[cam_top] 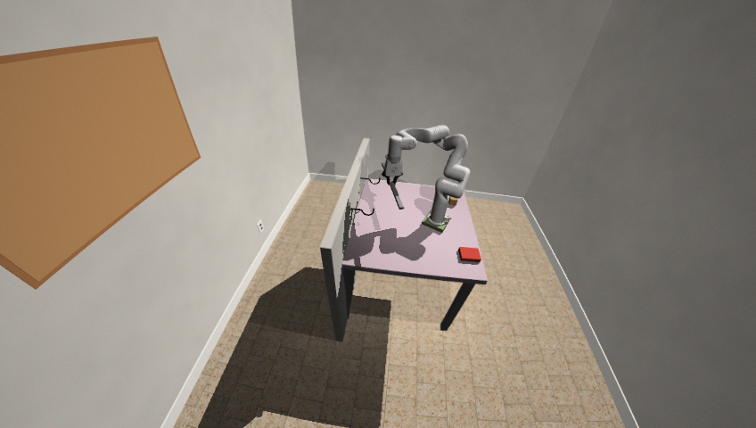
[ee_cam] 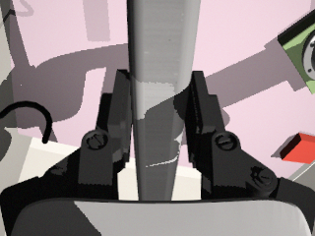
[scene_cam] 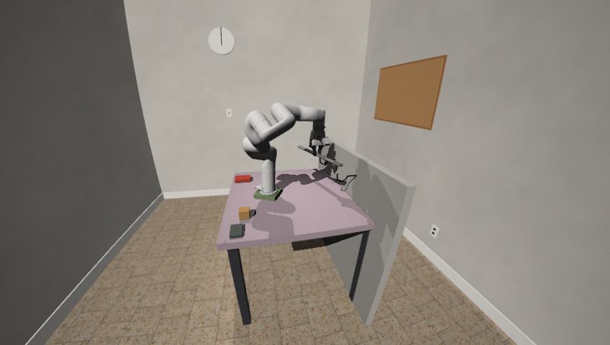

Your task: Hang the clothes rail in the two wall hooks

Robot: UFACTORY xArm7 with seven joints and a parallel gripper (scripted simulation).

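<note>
Right now my hand is 10 mm above the grey clothes rail. Also, from my hand: grey wall panel 510 mm below, 240 mm ahead, 20 mm to the right; then orange cube 500 mm behind, 260 mm below, 210 mm to the right; then red block 500 mm behind, 310 mm to the left, 270 mm below.
</note>
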